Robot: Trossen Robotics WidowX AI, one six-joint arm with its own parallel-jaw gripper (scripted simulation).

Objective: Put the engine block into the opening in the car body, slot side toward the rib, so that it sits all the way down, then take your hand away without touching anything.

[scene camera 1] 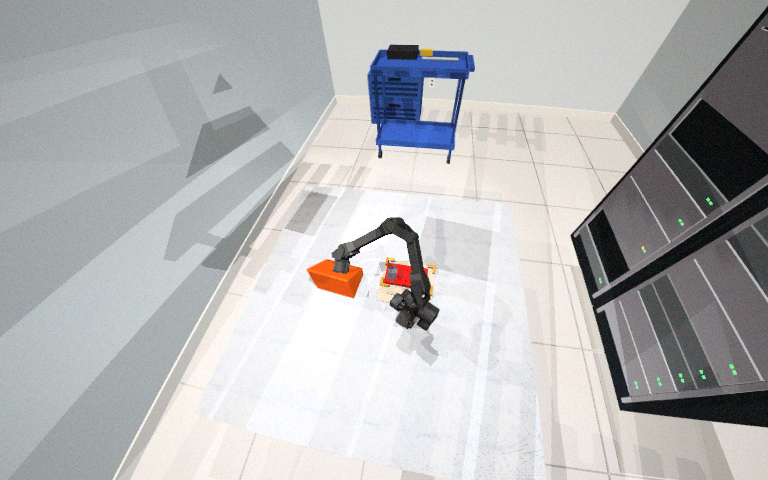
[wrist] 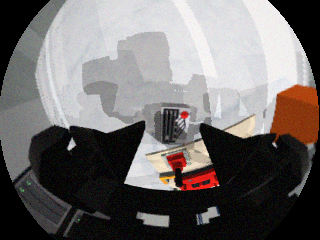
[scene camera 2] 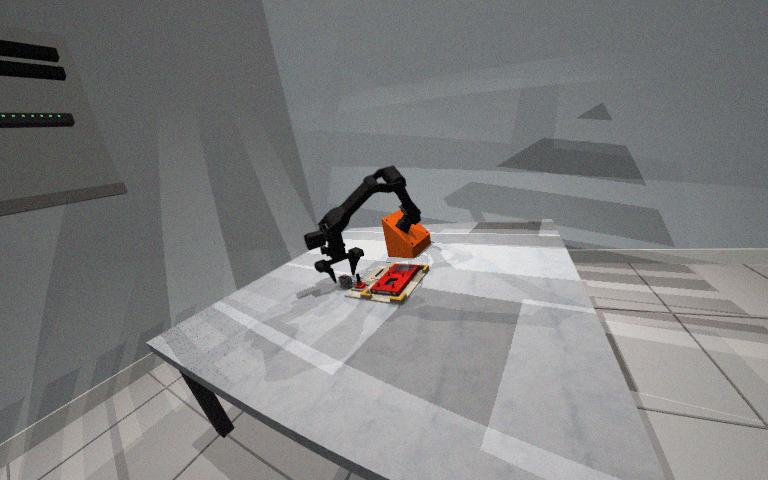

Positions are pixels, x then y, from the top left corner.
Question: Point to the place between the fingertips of my gripper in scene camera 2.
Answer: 344,279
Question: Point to an engine block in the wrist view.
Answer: At 174,118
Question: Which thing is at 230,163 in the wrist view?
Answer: My gripper.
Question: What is my gripper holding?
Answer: Nothing.
